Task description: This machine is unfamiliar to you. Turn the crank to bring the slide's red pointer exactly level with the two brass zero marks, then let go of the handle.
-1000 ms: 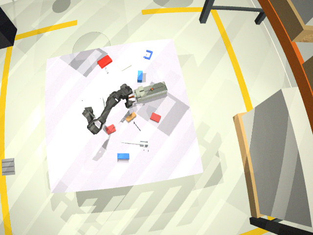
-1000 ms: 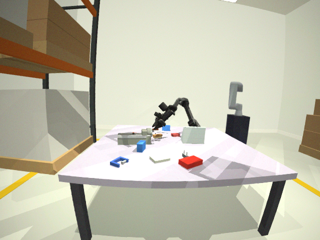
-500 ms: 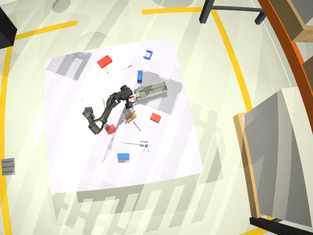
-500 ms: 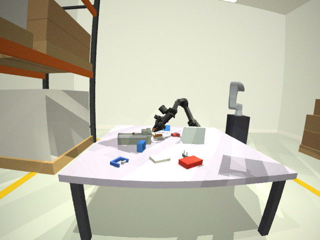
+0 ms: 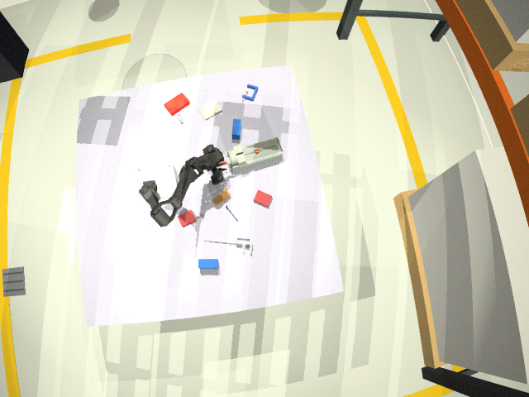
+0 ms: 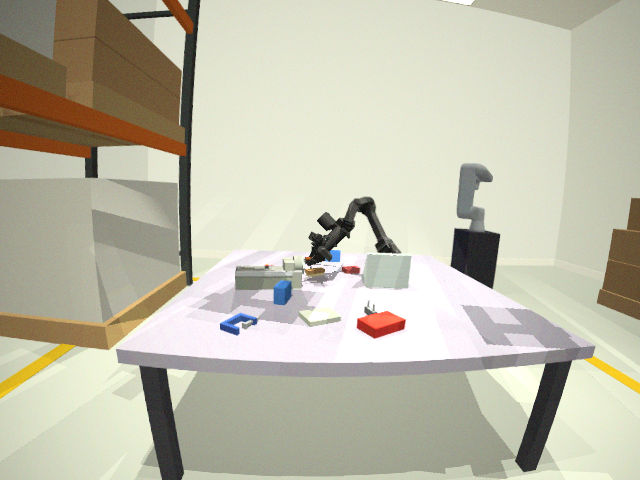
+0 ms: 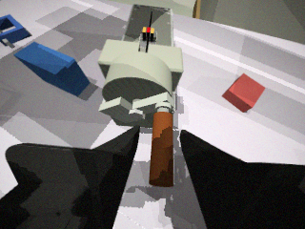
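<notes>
My gripper tip is 1 cm to the right of the crank and 2 cm below it. The rest, counted from my gripper tip: red pointer 16 cm ahead, 6 cm to the left; then orange-brown crank handle 2 cm behind, 2 cm above; then brown block 3 cm behind, 14 cm to the right, 7 cm below.
</notes>
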